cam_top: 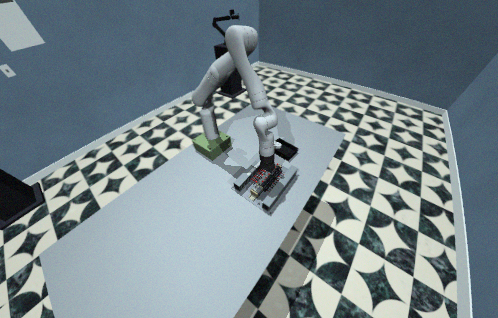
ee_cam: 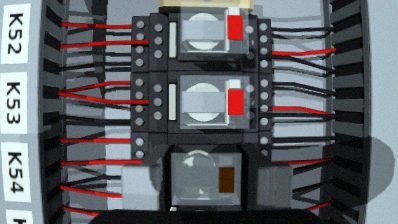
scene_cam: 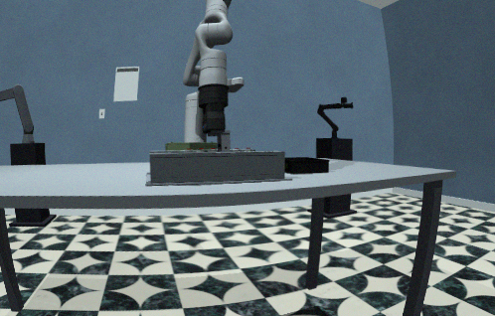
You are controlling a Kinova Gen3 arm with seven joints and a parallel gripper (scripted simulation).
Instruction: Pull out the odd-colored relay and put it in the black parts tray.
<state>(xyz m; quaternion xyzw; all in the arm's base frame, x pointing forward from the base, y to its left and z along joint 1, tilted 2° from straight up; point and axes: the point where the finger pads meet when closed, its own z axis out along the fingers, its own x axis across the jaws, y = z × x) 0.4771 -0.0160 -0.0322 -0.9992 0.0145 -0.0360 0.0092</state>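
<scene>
Now: hand 10 mm above the K54 relay. Also, from my hand: K52 relay: 60 mm to the left, 10 mm below; then relay panel: 40 mm to the right, 30 mm below; then K53 relay: 30 mm to the left, 10 mm below.
</scene>
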